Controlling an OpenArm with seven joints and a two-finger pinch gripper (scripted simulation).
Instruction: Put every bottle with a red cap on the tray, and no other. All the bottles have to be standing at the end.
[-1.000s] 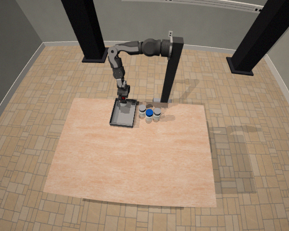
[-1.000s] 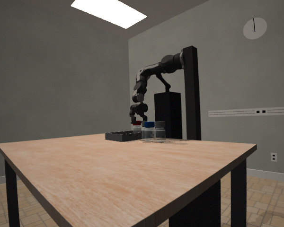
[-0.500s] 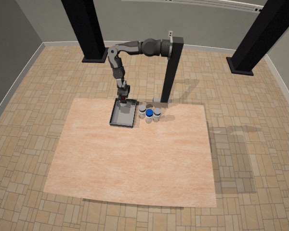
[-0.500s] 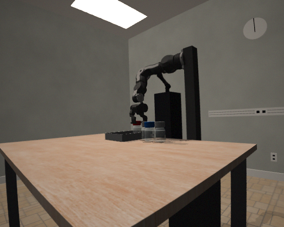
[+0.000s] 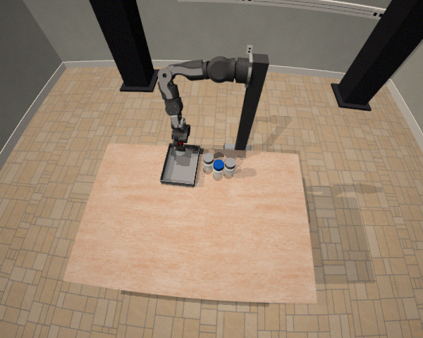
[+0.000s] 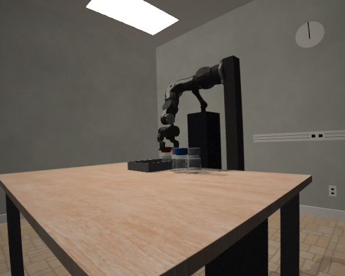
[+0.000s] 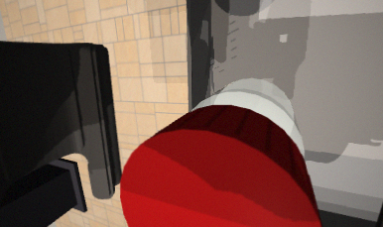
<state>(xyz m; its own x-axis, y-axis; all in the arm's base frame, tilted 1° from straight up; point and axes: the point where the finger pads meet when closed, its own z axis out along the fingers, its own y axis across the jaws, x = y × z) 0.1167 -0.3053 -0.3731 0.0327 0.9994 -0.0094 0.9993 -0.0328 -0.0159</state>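
The red-capped bottle lies 2 cm to the right of my hand and 5 cm below it. Round my hand: blue-capped bottle (12 cm ahead, 21 cm to the left, 5 cm below); dark grey tray (9 cm ahead, 8 cm below).
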